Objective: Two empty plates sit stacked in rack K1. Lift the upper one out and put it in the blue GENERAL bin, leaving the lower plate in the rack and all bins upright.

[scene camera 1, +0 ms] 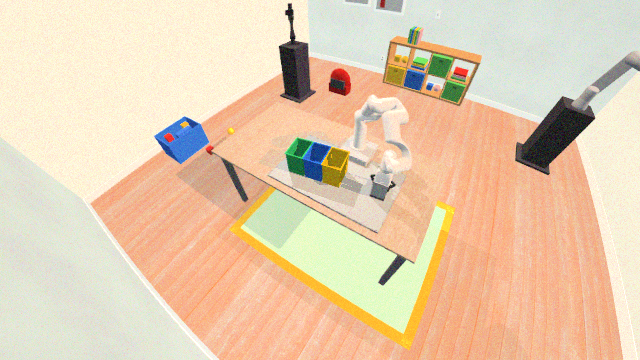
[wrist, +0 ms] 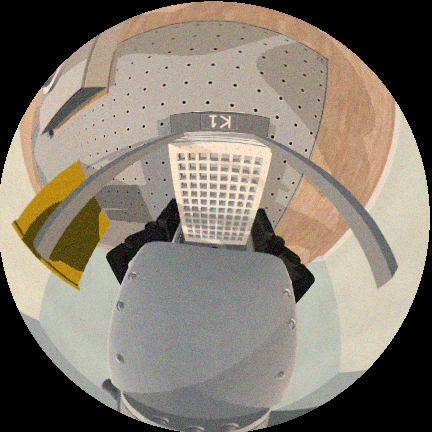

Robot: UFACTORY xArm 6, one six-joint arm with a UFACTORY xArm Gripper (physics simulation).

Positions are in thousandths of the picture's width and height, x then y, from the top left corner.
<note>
In view: the gripper (wrist: 501, 494), a yellow bin (scene camera 1: 523, 465) and a cream gridded plate (wrist: 506, 420).
The yellow bin shows as well in the wrist view (wrist: 159, 598).
</note>
